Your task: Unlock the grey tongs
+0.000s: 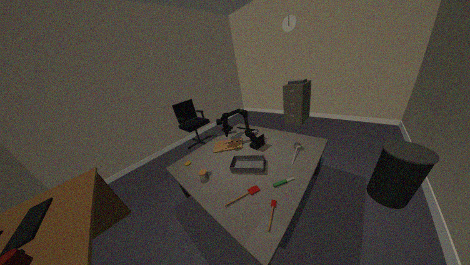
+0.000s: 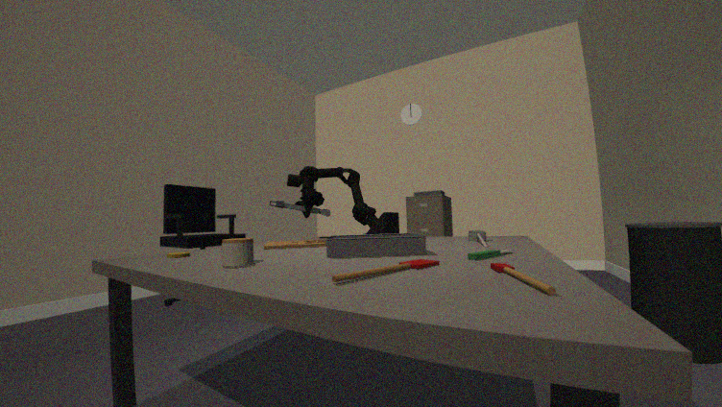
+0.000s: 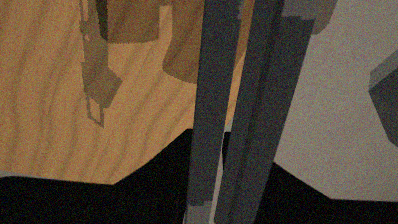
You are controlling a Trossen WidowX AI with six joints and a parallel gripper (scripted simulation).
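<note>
Now: the wooden board 120 mm below my gripper tip and 20 mm to the right of it. Also, from my gripper tip: yellow disc 510 mm ahead, 120 mm to the right, 120 mm below; roasting tin 440 mm to the left, 130 mm ahead, 100 mm below; green-handled tool 810 mm to the left, 120 mm below, 90 mm ahead.
</note>
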